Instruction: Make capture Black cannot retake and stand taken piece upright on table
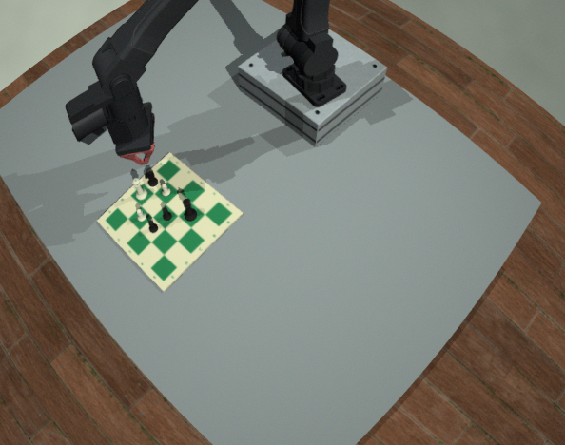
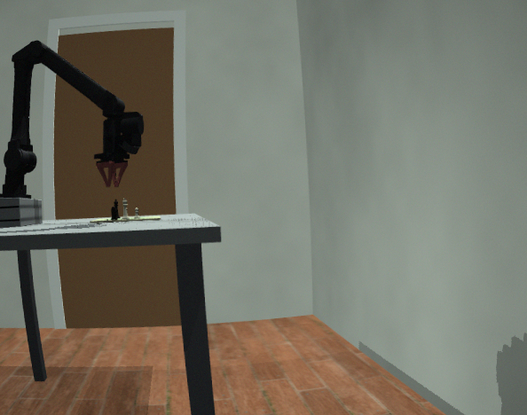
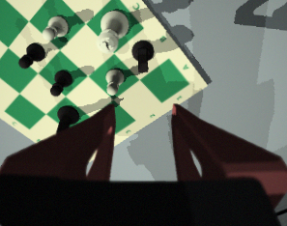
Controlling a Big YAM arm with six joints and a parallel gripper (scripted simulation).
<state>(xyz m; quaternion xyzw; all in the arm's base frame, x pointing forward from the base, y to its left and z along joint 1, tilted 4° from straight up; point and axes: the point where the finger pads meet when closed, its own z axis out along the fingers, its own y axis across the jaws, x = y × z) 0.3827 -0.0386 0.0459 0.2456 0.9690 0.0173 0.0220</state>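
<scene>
My hand is 8 cm above the tall white piece, 4 cm short of it and 1 cm to the right of it. From my hand the other things lie so: black piece 9 cm below; green-and-cream chessboard 11 cm below, 8 cm to the left, 2 cm ahead.
</scene>
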